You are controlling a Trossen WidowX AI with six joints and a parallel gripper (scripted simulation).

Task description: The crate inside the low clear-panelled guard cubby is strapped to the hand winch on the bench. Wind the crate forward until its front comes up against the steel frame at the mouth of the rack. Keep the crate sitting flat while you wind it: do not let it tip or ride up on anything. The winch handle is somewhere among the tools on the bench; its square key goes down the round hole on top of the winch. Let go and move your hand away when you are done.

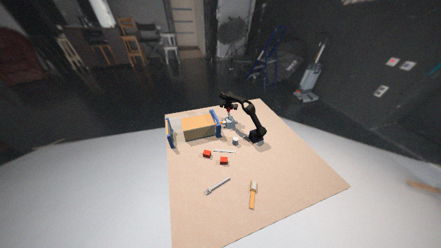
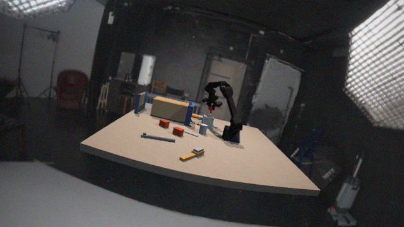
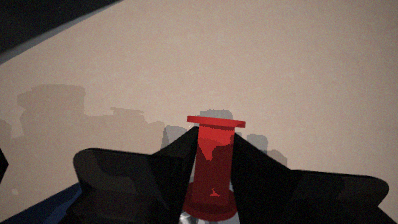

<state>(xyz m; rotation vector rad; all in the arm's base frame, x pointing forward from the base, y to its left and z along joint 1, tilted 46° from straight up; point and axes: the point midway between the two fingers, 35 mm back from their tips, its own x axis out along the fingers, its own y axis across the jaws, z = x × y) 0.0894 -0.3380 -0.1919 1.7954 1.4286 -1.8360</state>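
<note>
My gripper tip is now 5 cm to the right of the winch handle, 3 cm above it and 2 cm short of it. Also, from my gripper tip: grey winch: 10 cm to the left, 10 cm below, 3 cm ahead; then red knob: 1 cm to the left, 1 cm ahead; then blue steel frame: 20 cm ahead, 8 cm to the left, 3 cm below.
</note>
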